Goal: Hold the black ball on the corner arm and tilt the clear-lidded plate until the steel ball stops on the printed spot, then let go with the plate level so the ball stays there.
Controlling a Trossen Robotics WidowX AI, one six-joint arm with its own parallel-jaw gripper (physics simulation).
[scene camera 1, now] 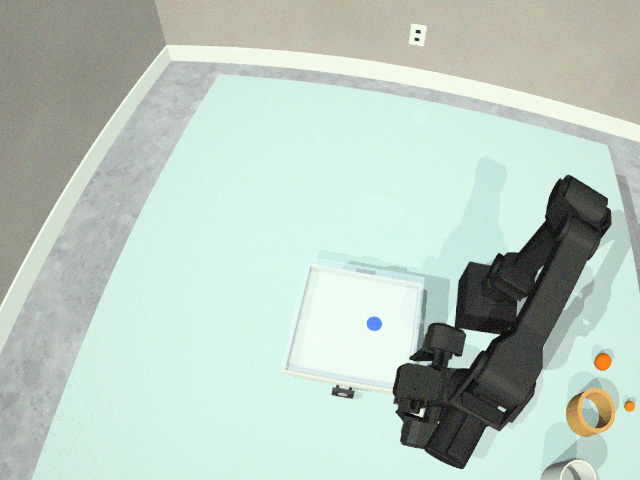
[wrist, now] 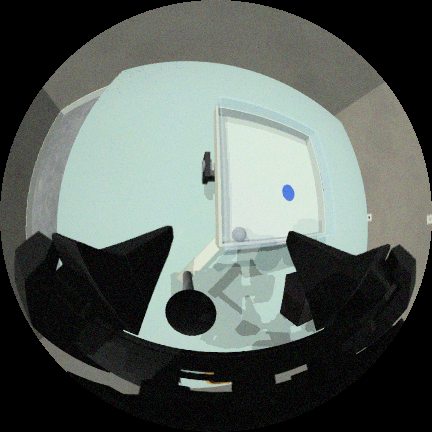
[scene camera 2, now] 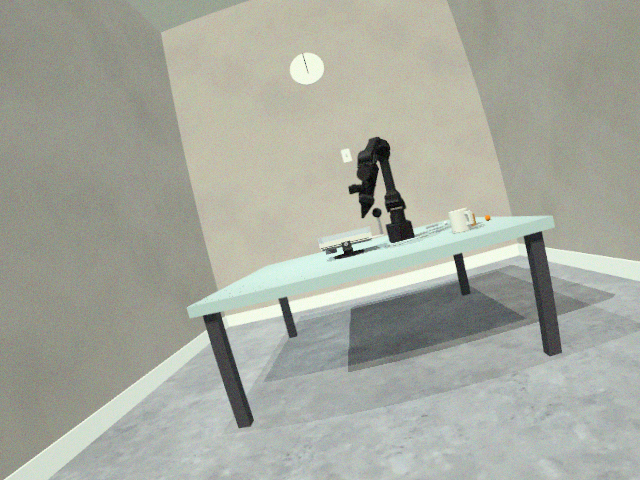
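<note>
The clear-lidded plate [scene camera 1: 310, 376] [scene camera 2: 343, 239] [wrist: 217, 175] stands on its black pivot above the table. Its blue printed spot [scene camera 1: 374, 323] [wrist: 288, 193] is right of centre in scene camera 1. The steel ball [wrist: 239, 234] is off the spot, in the plate corner nearest the corner arm [wrist: 202, 261]. The black ball [scene camera 2: 376, 212] [wrist: 191, 312] tops the dark post on that arm. My gripper [scene camera 2: 364, 215] [wrist: 232, 235] is open and empty, its fingers wide apart. The black ball shows between the fingers in the wrist view, ungripped. The arm hides the ball in scene camera 1.
The robot base [scene camera 1: 483, 304] [scene camera 2: 400, 232] stands beside the plate. Beyond it are a wooden ring [scene camera 1: 576, 415], a larger orange ball [scene camera 1: 602, 361], a smaller orange ball [scene camera 1: 629, 406] and a white mug [scene camera 2: 458, 221]. A black bracket [scene camera 1: 342, 392] [wrist: 207, 168] sits at the plate's side.
</note>
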